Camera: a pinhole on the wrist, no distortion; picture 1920 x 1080 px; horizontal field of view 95.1 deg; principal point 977.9 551.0 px. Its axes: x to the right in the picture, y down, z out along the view. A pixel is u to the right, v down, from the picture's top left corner.
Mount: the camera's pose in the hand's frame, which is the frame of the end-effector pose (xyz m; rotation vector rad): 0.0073 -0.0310 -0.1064 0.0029 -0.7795 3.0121
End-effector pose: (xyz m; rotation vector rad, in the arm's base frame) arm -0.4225 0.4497 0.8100 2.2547 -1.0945 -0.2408
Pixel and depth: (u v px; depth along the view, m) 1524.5 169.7 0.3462
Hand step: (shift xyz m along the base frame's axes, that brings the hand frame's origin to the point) -0.2030 0.0638 -0.2727
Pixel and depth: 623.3 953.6 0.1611
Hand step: 0.1592 0.0306 -0.0967
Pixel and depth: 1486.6 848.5 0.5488
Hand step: -0.0292 0.3262 -0.5288
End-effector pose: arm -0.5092 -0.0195 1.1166 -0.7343 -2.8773 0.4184
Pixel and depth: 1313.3 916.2 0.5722
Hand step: -0.0929 -0.6025 -0.1284
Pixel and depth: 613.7 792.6 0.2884
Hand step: -0.2377 -0.1699 -0.0192
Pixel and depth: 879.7 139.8 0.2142
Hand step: -0.0766 -0.0542 -0.1063
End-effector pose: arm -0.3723 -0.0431 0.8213 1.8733 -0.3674 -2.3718
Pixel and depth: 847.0 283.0 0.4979
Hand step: -0.3988 0.1699 -0.0269
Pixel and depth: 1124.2 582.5 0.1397
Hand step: -0.0016 0.1045 -0.0064
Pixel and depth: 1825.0 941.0 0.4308
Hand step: -0.0470 0.4981 0.3347
